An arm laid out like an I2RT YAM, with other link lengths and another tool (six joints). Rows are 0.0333 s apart.
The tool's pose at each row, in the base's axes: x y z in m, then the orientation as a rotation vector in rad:
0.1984, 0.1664, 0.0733, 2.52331, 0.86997, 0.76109
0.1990, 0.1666, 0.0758, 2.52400, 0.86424, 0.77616
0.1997, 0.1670, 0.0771, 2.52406, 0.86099, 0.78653
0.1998, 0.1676, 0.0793, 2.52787, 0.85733, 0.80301
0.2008, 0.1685, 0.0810, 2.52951, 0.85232, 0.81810
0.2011, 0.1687, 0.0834, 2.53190, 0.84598, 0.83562
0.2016, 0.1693, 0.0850, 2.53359, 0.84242, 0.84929
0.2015, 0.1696, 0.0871, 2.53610, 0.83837, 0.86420
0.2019, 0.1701, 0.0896, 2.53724, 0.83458, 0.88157
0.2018, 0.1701, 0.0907, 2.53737, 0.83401, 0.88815
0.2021, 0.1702, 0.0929, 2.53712, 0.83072, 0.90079
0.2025, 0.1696, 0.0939, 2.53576, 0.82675, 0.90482
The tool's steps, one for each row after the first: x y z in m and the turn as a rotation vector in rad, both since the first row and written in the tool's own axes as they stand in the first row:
0.0015, 0.0014, -0.0016, -0.00191, 0.00949, 0.00644
0.0027, 0.0020, -0.0023, -0.00323, 0.01615, 0.01031
0.0039, 0.0027, -0.0041, -0.00144, 0.02725, 0.01723
0.0058, 0.0033, -0.0050, -0.00201, 0.03697, 0.02371
0.0070, 0.0045, -0.0067, -0.00239, 0.04818, 0.03174
0.0083, 0.0050, -0.0078, -0.00217, 0.05720, 0.03716
0.0092, 0.0058, -0.0095, -0.00135, 0.06704, 0.04345
0.0108, 0.0068, -0.0114, -0.00144, 0.07861, 0.04951
0.0111, 0.0073, -0.0123, -0.00133, 0.08315, 0.05120
0.0122, 0.0085, -0.0139, -0.00245, 0.09142, 0.05547
0.0124, 0.0096, -0.0143, -0.00513, 0.09342, 0.05793

